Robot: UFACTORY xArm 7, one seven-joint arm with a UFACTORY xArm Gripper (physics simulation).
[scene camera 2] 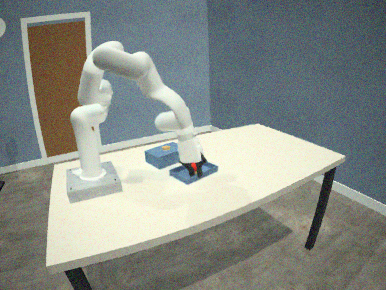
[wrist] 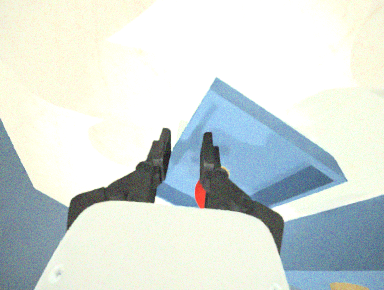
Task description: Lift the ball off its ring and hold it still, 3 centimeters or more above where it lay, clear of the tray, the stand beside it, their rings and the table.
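Places are measured from the arm's base along level axes (x left, y back, z up), in millimetres.
Where they show: gripper, fingertip midpoint: (scene camera 2: 196, 176) (wrist: 186, 141); arm's base, link origin: (scene camera 2: 93, 175).
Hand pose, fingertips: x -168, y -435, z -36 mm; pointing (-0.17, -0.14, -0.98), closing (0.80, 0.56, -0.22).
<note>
Each offset is from my fingertips to the centre of the thing. "pt": to the spot under its first point. Level surfaces: height alone.
The red ball @(dx +64, dy -20, dz +15 mm) (scene camera 2: 194, 166) (wrist: 200, 194) shows in part at my fingers; in the wrist view the right-hand finger hides much of it. A sliver of its tan ring (wrist: 225, 171) shows past that finger, so the contact between ball and ring is hidden. The blue tray @(dx +64, dy -20, dz -4 mm) (scene camera 2: 208, 173) (wrist: 280, 123) lies on the table under my gripper. My gripper (scene camera 2: 195, 173) (wrist: 186, 141) points down over the tray, partly open. In the wrist view the ball is behind the right-hand finger, not in the gap between the fingertips.
The blue stand (scene camera 2: 161, 158) (wrist: 307, 280) is beside the tray, toward the back left in the scene view. Its orange-tan ring @(pt dx +252, dy +34, dz +56 mm) (scene camera 2: 166, 148) (wrist: 345, 286) is on top. The white table @(dz -18 mm) (scene camera 2: 150, 215) bears the arm's grey base (scene camera 2: 95, 189) at the left.
</note>
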